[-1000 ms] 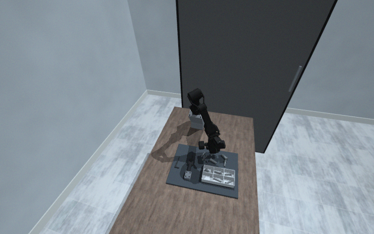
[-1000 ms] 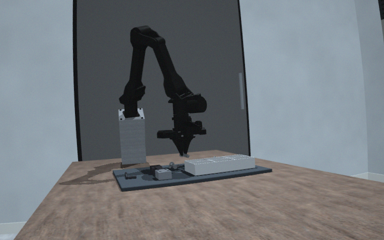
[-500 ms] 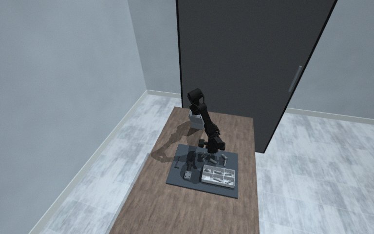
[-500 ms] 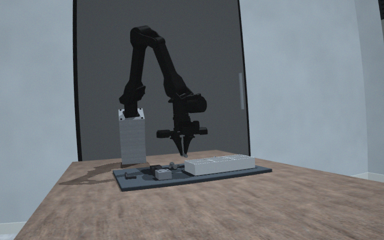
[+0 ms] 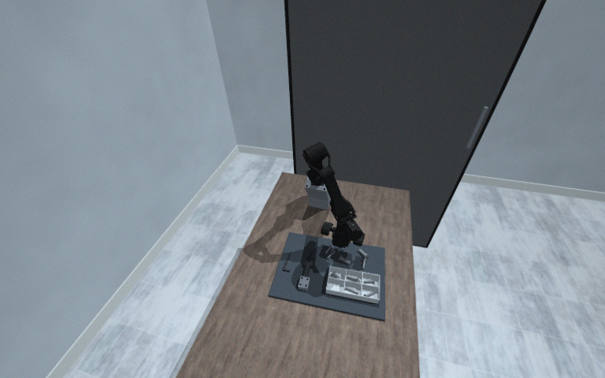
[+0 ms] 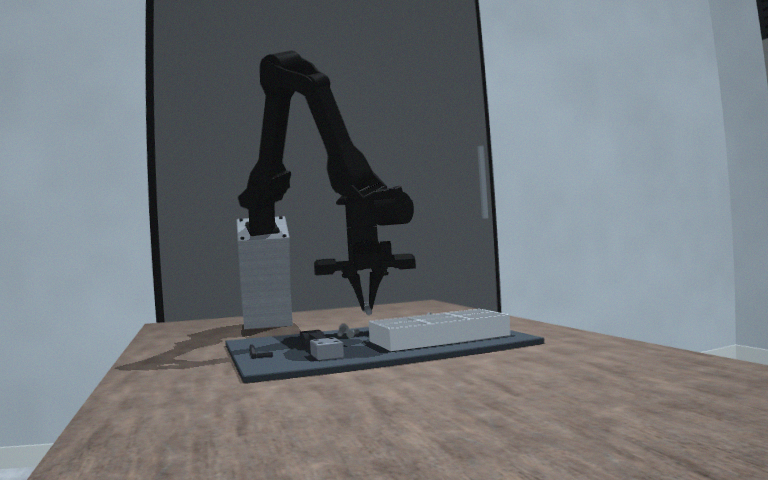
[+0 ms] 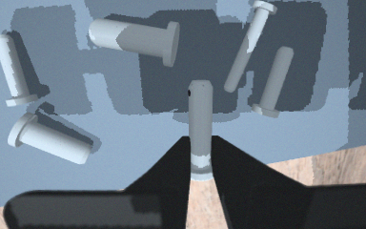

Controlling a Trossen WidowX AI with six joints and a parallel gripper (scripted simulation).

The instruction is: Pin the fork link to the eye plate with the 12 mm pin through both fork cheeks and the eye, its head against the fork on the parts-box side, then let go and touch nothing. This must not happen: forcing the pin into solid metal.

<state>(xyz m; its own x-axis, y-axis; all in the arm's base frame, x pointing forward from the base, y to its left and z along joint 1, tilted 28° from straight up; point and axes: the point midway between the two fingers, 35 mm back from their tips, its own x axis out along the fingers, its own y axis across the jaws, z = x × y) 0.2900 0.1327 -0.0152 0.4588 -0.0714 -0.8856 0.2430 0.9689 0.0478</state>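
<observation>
Right now the pale grey pin is 3 cm below my hand and 1 cm ahead of it. Round my hand: dark eye plate: 14 cm to the right, 12 cm ahead, 6 cm below; then dark mat: 11 cm ahead, 8 cm below, 4 cm to the right; then white parts box: 18 cm ahead, 6 cm below, 5 cm to the left.
</observation>
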